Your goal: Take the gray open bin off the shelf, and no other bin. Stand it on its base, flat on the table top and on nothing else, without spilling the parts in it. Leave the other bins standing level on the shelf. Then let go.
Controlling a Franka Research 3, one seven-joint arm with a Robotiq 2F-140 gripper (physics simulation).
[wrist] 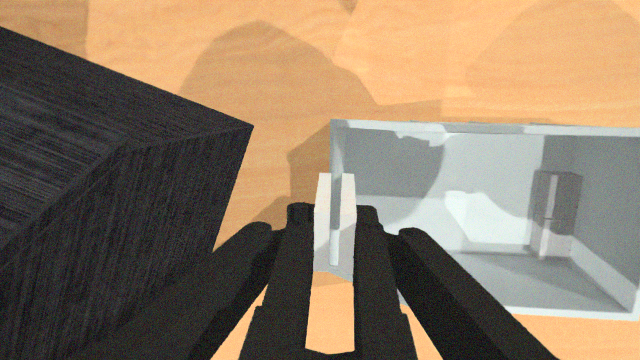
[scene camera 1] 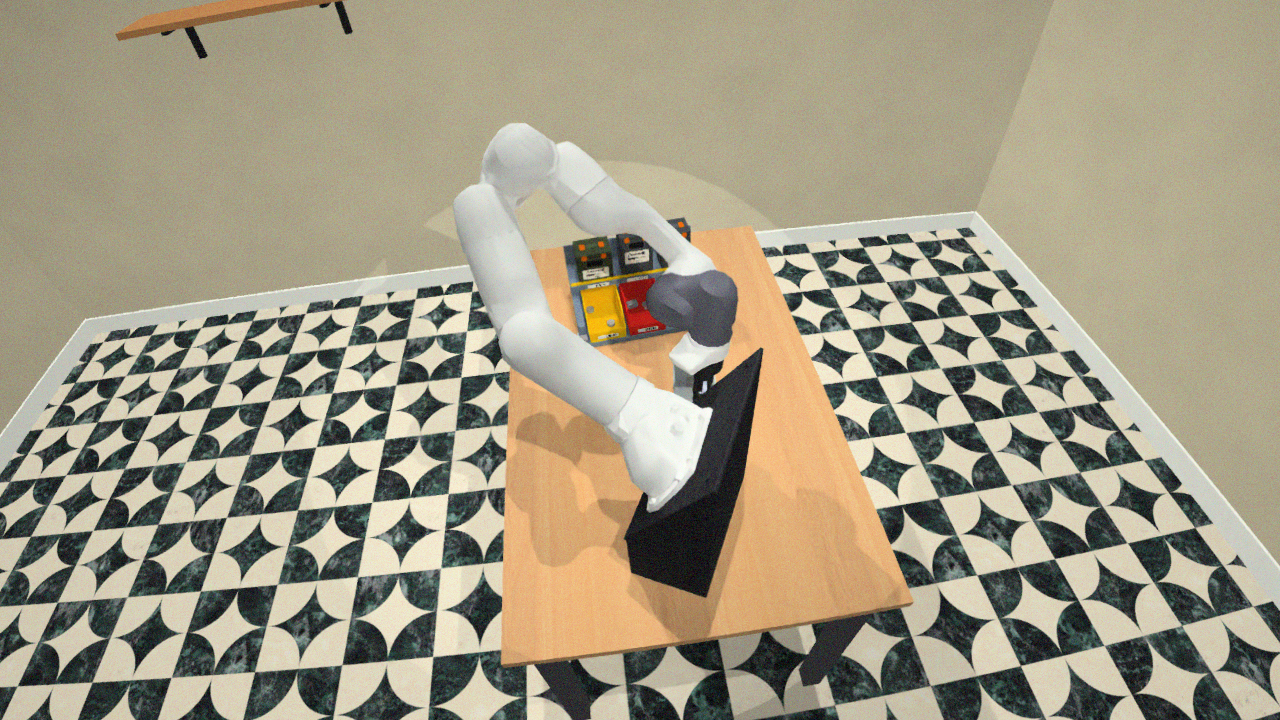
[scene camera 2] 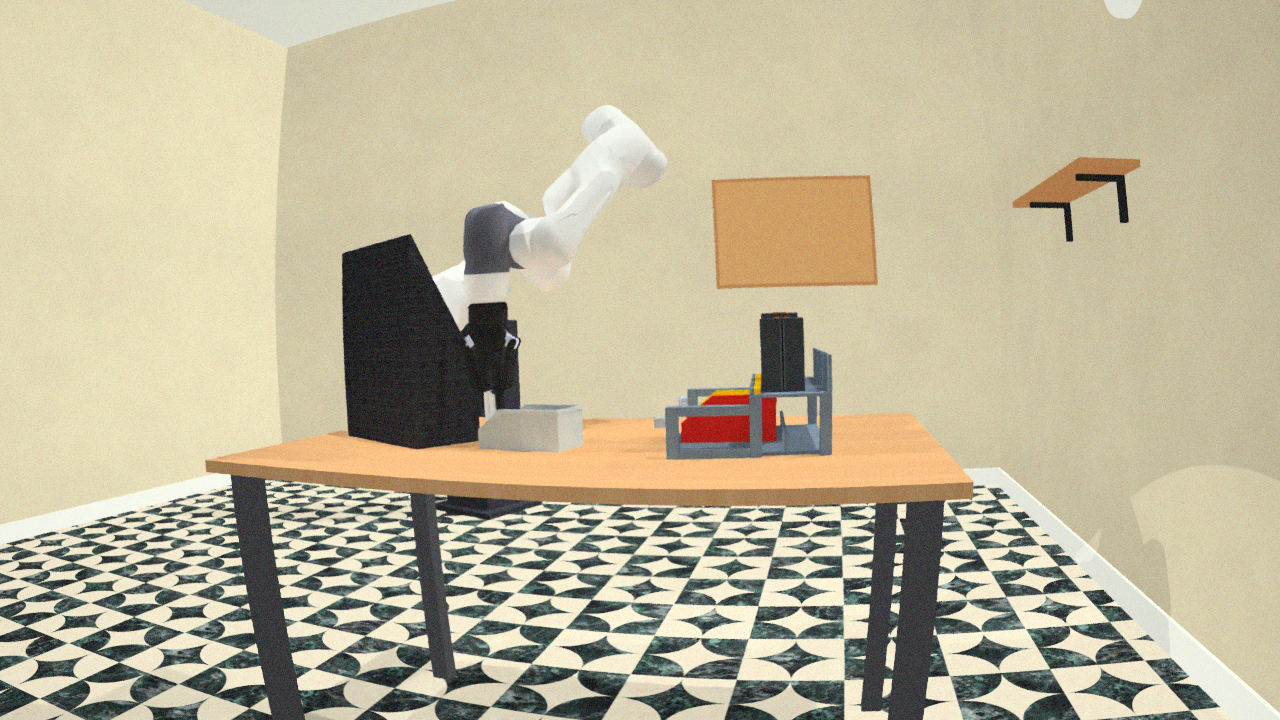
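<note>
The gray open bin (scene camera 1: 682, 385) (scene camera 2: 528, 431) (wrist: 490, 200) is off the shelf and looks level on the table top, near the black mount. Blocky gray parts (wrist: 556, 215) lie inside it in the wrist view, near its far end. My gripper (scene camera 2: 490, 410) (wrist: 336, 195) points down and is shut on the bin's low end wall, one fingertip on each side of it. In scene camera 1 the arm and the mount hide the fingertips and much of the bin. The bin's underside is hidden in the wrist view.
The gray-blue shelf (scene camera 2: 825, 420) holds a yellow bin (scene camera 1: 601, 313) and a red bin (scene camera 1: 635, 313) (scene camera 2: 716, 428), with dark boxes (scene camera 1: 592, 259) (scene camera 2: 781, 353) behind and above. The tall black mount (scene camera 1: 716, 483) (scene camera 2: 393, 358) (wrist: 100, 150) stands close beside my gripper.
</note>
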